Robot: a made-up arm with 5 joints. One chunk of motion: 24 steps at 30 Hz.
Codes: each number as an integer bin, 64 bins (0 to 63) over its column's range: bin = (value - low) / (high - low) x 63, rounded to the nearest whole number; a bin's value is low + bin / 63 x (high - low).
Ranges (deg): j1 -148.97..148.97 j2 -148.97..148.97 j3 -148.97..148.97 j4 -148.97..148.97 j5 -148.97..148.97
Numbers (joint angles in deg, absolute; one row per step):
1: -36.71 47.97 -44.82 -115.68 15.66
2: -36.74 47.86 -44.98 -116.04 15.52
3: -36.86 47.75 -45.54 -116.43 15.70
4: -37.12 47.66 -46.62 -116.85 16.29
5: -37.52 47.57 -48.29 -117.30 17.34
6: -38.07 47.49 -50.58 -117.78 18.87
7: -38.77 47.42 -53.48 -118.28 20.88
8: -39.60 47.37 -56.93 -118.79 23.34
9: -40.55 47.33 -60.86 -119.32 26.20
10: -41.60 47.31 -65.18 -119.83 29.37
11: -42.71 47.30 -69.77 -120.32 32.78
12: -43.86 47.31 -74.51 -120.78 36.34
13: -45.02 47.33 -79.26 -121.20 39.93
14: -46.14 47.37 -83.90 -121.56 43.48
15: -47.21 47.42 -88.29 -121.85 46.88
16: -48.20 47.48 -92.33 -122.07 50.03
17: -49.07 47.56 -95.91 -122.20 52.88
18: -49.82 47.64 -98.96 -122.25 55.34
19: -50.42 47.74 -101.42 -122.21 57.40
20: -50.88 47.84 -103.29 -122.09 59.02
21: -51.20 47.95 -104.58 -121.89 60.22
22: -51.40 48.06 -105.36 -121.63 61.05
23: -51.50 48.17 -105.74 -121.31 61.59
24: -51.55 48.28 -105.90 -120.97 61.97
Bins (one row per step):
1: 24 42 22 7 35
2: 24 42 22 7 35
3: 24 42 22 7 35
4: 24 42 22 7 35
5: 24 42 21 7 35
6: 23 42 21 7 35
7: 23 42 20 6 36
8: 23 42 19 6 36
9: 23 42 19 6 37
10: 23 42 18 6 38
11: 22 42 17 6 38
12: 22 42 16 6 39
13: 22 42 15 6 40
14: 22 42 14 6 41
15: 22 42 13 6 41
16: 21 42 12 6 42
17: 21 42 11 6 43
18: 21 42 11 6 43
19: 21 42 10 6 44
20: 21 42 10 6 44
21: 21 42 9 6 44
22: 21 42 9 6 44
23: 21 42 9 6 45
24: 21 42 9 6 45

